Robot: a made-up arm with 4 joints.
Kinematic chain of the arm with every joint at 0, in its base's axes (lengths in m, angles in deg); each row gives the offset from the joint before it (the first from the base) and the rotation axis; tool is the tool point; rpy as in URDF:
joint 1: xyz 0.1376 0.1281 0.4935 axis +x
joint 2: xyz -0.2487 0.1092 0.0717 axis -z
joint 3: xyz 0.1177 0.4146 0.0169 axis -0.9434 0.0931 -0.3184
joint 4: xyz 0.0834 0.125 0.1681 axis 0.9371 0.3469 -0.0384
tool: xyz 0.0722 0.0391 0.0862 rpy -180 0 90
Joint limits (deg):
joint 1: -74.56..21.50
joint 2: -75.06..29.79
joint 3: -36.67..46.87
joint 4: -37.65..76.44
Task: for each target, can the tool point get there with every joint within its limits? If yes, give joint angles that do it. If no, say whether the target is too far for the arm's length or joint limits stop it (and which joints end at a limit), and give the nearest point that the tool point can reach.
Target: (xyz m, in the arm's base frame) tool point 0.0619 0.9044 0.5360
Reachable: yes | joints -24.86 -9.57 -8.28 6.12
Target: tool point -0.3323 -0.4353 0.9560
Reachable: no: joint limits stop it (at a limit: joint 1, joint 2, joint 3) | nearest point -0.5022 0.3834 1.0386 | short by 0.840 m
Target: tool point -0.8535 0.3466 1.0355
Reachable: no: too far | nearest point -0.6425 0.4805 0.9868 | short by 0.255 m
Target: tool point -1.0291 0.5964 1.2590
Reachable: no: too far | nearest point -0.6702 0.5234 0.9537 | short by 0.477 m
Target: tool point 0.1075 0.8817 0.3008
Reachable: yes | joints -35.61 -9.21 19.11 38.93
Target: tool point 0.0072 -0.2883 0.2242
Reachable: no: joint limits stop it (at a limit: joint 1, joint 2, joint 3, joint 4) | nearest point 0.4620 0.4156 0.1418 | short by 0.842 m
